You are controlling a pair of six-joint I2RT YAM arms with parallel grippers.
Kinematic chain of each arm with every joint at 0, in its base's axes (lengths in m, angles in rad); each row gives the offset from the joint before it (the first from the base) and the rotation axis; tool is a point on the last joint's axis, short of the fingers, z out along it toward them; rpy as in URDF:
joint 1: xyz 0 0 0.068 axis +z
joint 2: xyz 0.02 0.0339 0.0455 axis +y
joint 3: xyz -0.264 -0.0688 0 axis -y
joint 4: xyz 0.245 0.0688 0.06 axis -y
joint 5: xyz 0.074 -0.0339 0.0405 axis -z
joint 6: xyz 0.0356 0 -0.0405 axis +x
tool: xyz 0 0 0 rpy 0 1.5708 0
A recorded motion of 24 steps. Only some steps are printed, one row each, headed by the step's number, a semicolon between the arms.
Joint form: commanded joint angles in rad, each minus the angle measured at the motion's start. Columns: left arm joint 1, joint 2, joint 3, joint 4, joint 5, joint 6; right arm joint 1, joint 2, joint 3, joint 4, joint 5, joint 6.
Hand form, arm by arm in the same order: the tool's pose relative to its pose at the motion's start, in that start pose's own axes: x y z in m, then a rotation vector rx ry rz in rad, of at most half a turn. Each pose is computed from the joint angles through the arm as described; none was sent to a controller.
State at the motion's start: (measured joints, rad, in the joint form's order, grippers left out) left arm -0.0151 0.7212 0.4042 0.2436 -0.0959 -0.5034; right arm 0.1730 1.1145 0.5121 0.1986 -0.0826 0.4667
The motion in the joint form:
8: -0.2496 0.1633 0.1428 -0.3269 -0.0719 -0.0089; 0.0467 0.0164 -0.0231 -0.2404 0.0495 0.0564
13: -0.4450 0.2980 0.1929 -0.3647 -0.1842 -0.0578; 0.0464 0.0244 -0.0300 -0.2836 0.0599 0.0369
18: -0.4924 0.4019 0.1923 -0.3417 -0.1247 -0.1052; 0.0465 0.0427 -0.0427 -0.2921 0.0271 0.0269
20: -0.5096 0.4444 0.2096 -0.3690 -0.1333 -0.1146; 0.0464 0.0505 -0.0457 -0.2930 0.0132 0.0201
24: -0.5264 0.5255 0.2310 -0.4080 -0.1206 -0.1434; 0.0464 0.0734 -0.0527 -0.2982 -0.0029 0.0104
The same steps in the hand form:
8: 0.0330 -0.0381 0.0123 -0.0121 0.3756 0.0973; 0.0371 -0.0088 -0.0006 0.1413 0.2428 0.0480
13: 0.0637 -0.0701 0.0155 -0.0032 0.4922 0.1624; 0.0442 -0.0130 -0.0012 0.1758 0.2903 0.0291
18: 0.0898 -0.0769 0.0218 0.0287 0.6104 0.1505; 0.0521 -0.0159 0.0003 0.1641 0.3411 0.0266
20: 0.0977 -0.0794 0.0242 0.0061 0.6513 0.1709; 0.0544 -0.0166 0.0011 0.1563 0.3582 0.0232
24: 0.1142 -0.0799 0.0292 -0.0342 0.7385 0.1871; 0.0606 -0.0193 0.0033 0.1567 0.3972 0.0189

